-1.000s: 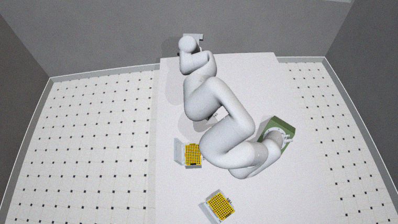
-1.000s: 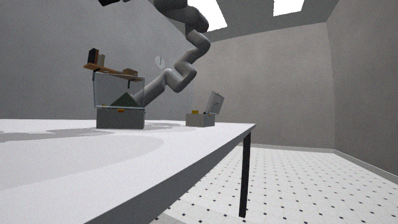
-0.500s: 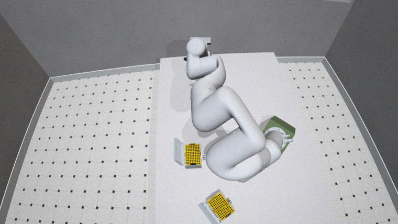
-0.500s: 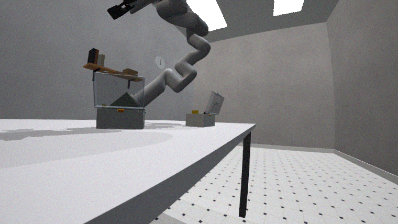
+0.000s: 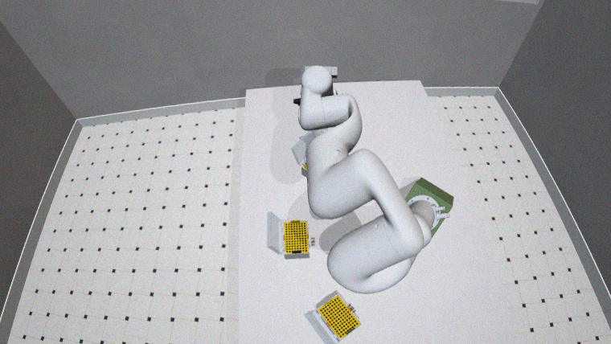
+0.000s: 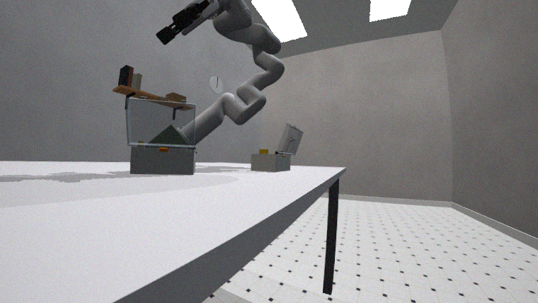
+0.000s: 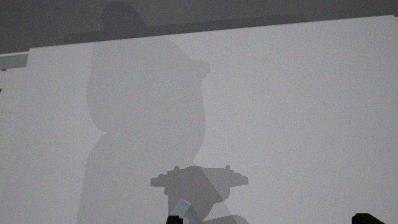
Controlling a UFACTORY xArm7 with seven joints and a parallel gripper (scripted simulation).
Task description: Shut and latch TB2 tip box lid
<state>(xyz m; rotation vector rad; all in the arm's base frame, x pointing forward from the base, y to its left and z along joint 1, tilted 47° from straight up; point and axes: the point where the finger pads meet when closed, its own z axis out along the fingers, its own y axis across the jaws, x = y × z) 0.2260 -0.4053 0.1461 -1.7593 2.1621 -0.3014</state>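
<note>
My gripper is now 33 cm above the box label, 5 cm to the right of it and 5 cm past it. Also, from my hand: clear lid (24 cm below, 6 cm ahead, 1 cm to the right).
</note>
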